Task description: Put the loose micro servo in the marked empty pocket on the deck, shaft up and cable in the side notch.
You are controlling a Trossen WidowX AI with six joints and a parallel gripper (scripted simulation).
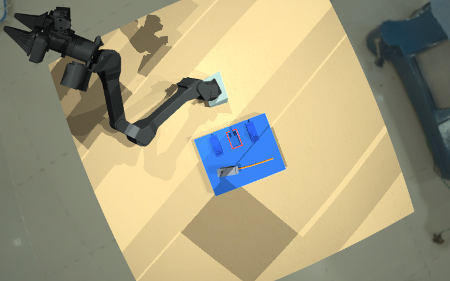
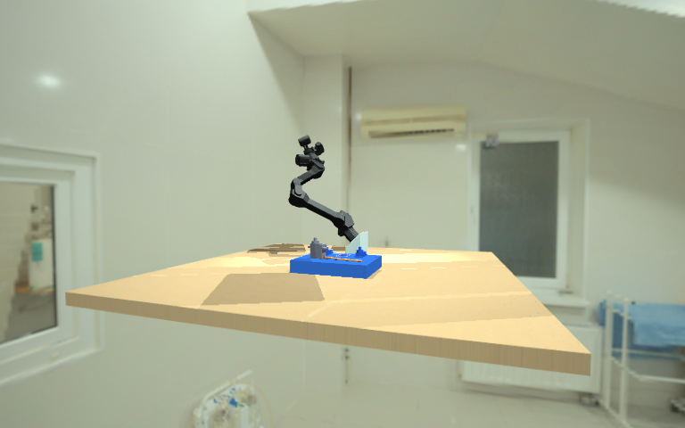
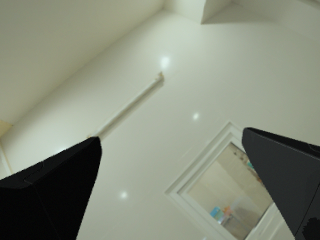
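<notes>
Now: gripper tip 58 cm short of the deck, 58 cm above it and 36 cm to the right of it.
</notes>
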